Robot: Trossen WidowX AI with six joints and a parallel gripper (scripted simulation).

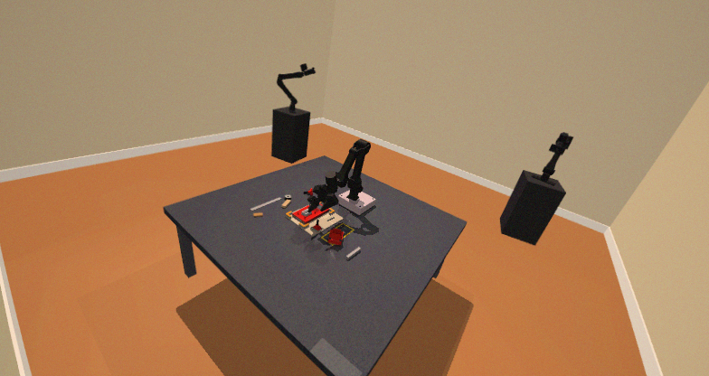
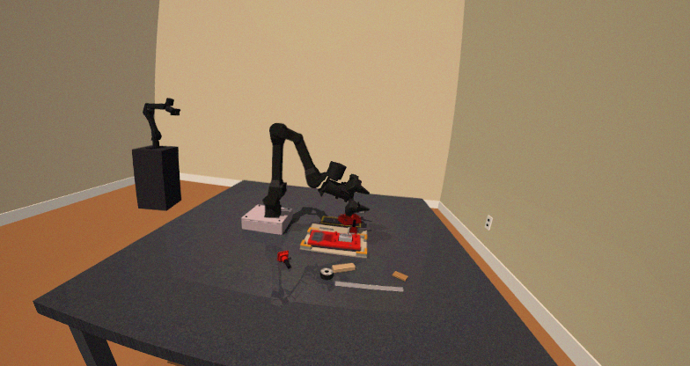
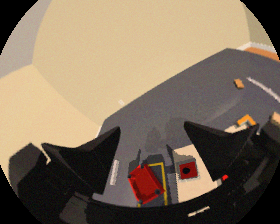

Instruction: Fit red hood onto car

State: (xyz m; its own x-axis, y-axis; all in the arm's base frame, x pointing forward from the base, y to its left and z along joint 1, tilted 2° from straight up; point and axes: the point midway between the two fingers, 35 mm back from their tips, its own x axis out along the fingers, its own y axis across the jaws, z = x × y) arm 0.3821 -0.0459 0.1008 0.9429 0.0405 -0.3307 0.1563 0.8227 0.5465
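Right now my gripper tip is 14 cm above the red hood, 12 cm to the right of it and 5 cm past it. Also, from my gripper tip: grey engine block 12 cm below, 11 cm to the right, 11 cm behind; dark ring 31 cm to the right, 20 cm behind, 14 cm below.
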